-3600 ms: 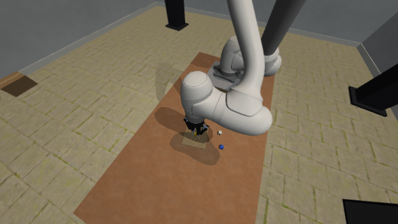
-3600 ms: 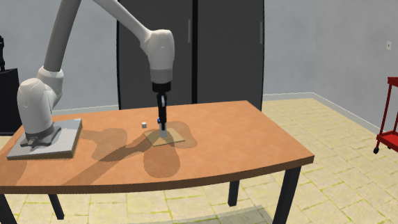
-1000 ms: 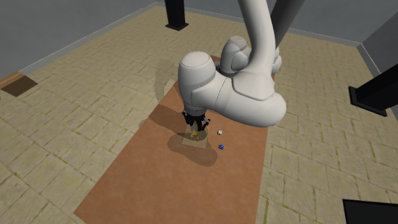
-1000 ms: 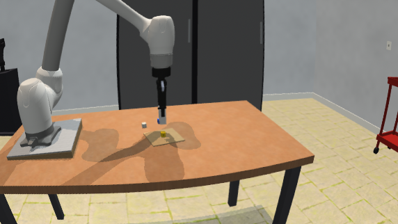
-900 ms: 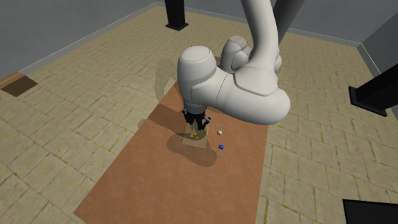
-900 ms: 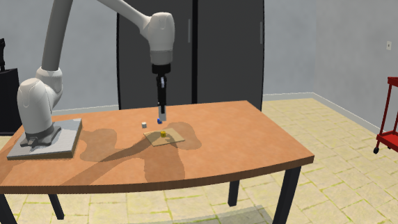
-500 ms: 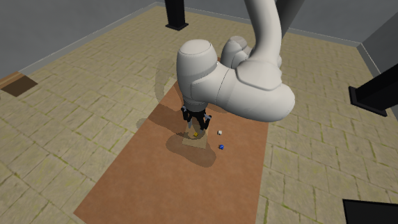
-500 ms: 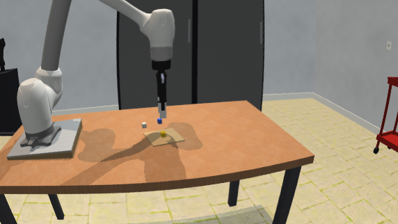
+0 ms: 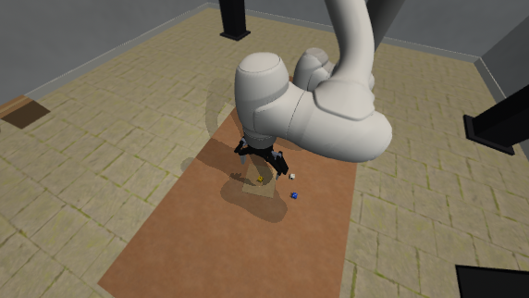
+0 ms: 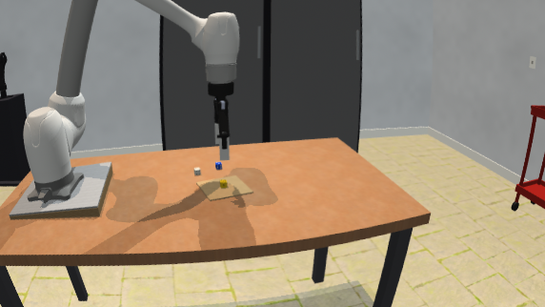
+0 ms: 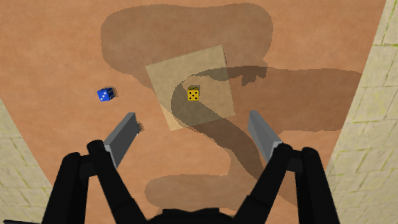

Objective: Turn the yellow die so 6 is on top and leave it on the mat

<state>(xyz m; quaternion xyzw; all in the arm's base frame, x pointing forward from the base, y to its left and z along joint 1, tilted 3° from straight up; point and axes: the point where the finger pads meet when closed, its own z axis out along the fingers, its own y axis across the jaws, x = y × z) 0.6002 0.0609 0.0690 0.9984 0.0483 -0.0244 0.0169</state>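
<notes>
The yellow die is 12 cm below my hand. The rest, counted from my hand: tan mat 13 cm below; blue die 16 cm to the left, 12 cm below, 2 cm behind; white die 12 cm to the left, 12 cm below, 9 cm behind.
</notes>
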